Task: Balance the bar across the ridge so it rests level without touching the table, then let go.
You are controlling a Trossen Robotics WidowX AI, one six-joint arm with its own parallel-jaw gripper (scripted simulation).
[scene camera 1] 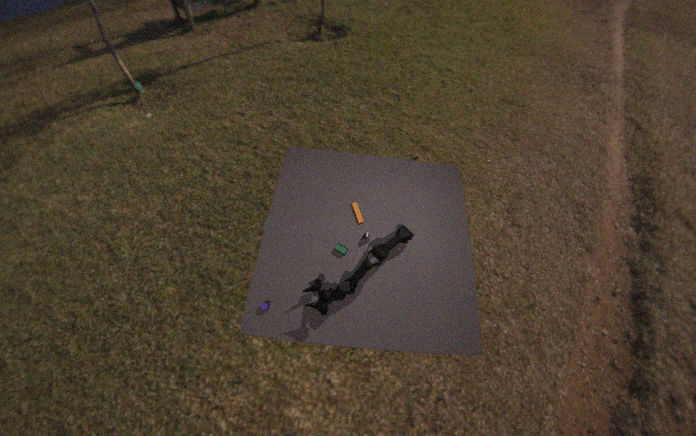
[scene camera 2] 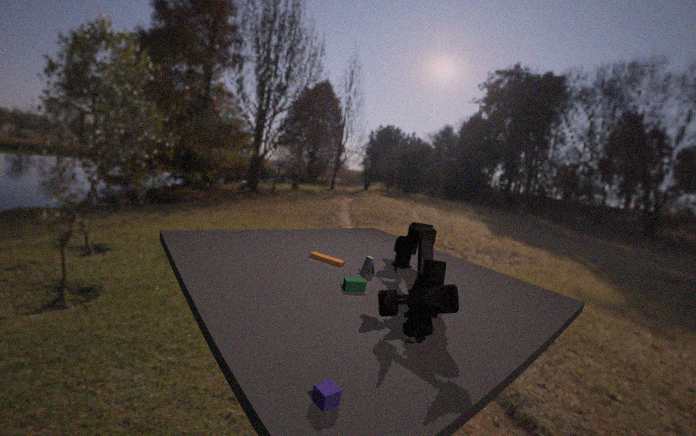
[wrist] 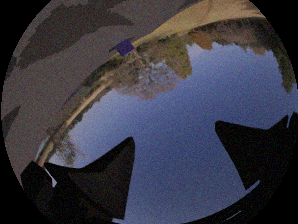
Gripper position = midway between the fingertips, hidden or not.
My gripper (scene camera 2: 403,302) is open, with nothing in its grasp.
My gripper shows as well in the wrist view (wrist: 177,134).
